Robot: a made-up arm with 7 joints. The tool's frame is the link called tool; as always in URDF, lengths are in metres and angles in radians.
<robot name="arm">
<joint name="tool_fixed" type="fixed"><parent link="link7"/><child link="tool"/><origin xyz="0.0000 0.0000 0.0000"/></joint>
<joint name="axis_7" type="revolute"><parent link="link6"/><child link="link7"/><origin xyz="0.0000 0.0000 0.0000"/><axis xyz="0 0 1"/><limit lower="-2.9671" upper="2.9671"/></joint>
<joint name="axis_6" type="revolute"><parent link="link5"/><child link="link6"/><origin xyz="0.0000 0.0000 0.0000"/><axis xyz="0 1 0"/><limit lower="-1.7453" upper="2.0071"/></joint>
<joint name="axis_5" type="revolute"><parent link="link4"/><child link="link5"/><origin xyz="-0.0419 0.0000 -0.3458"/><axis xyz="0 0 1"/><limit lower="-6.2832" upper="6.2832"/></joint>
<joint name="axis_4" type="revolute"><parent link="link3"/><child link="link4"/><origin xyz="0.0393 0.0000 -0.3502"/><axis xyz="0 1 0"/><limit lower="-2.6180" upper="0.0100"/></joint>
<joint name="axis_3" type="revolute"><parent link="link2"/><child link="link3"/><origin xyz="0.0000 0.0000 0.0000"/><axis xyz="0 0 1"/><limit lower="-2.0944" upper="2.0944"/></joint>
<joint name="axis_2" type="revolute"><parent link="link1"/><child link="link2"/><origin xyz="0.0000 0.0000 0.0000"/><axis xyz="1 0 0"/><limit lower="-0.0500" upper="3.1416"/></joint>
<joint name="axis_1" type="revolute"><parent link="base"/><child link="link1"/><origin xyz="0.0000 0.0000 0.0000"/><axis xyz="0 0.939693 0.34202"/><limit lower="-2.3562" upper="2.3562"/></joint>
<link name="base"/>
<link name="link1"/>
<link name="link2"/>
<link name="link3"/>
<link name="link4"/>
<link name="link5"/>
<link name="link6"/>
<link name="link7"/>
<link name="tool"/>
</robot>
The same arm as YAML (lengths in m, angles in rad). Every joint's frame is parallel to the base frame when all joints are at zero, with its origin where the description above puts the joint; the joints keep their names.
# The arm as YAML. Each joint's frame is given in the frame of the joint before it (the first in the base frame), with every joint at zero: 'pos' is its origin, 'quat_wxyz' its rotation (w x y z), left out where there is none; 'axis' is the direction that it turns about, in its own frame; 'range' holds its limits. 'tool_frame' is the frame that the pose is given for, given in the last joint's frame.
length_unit: m
angle_unit: rad
joints:
  - joint: axis_1
    pos: [0.0, 0.0, 0.0]
    axis: [0.0, 0.9397, 0.342]
    range: [-2.3562, 2.3562]
  - joint: axis_2
    pos: [0.0, 0.0, 0.0]
    axis: "+x"
    range: [-0.05, 3.1416]
  - joint: axis_3
    pos: [0.0, 0.0, 0.0]
    axis: "+z"
    range: [-2.0944, 2.0944]
  - joint: axis_4
    pos: [0.0393, 0.0, -0.3502]
    axis: "+y"
    range: [-2.618, 0.01]
  - joint: axis_5
    pos: [-0.0419, 0.0, -0.3458]
    axis: "+z"
    range: [-6.2832, 6.2832]
  - joint: axis_6
    pos: [0.0, 0.0, 0.0]
    axis: "+y"
    range: [-1.7453, 2.0071]
  - joint: axis_7
    pos: [0.0, 0.0, 0.0]
    axis: "+z"
    range: [-2.9671, 2.9671]
tool_frame:
  pos: [0.0, 0.0, 0.0]

